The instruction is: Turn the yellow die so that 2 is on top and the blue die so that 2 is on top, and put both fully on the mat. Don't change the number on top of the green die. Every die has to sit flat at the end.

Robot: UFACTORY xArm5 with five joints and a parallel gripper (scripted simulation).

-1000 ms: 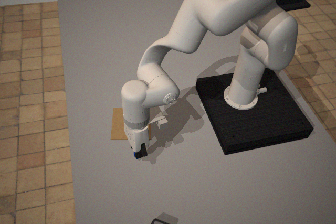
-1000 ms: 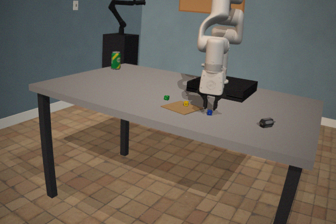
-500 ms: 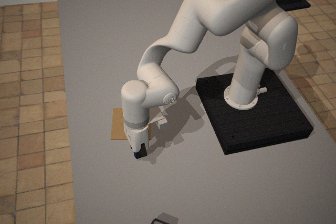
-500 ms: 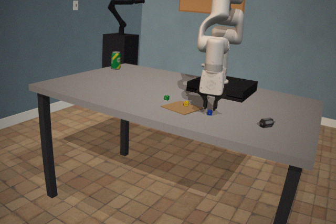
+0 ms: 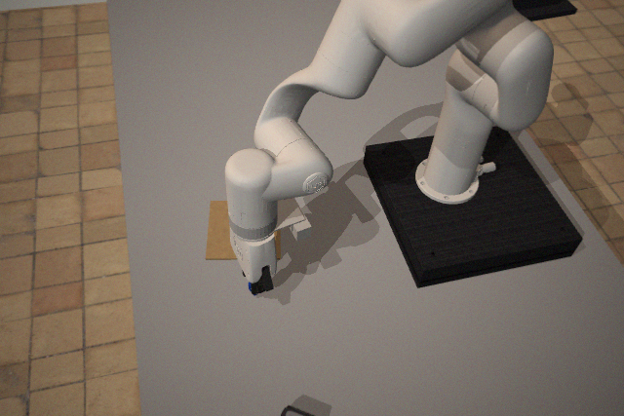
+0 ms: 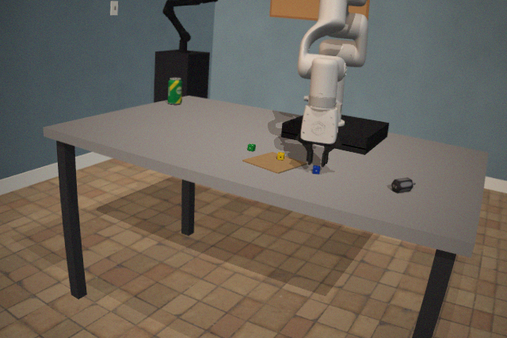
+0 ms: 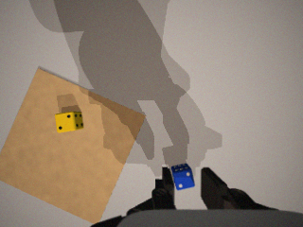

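My hand is 40 mm above the blue die. The rest, counted from my hand: green die (250 mm to the right, 90 mm behind, 40 mm below); then mat (130 mm to the right, 40 mm below, 20 mm behind); then yellow die (130 mm to the right, 50 mm behind, 30 mm below).
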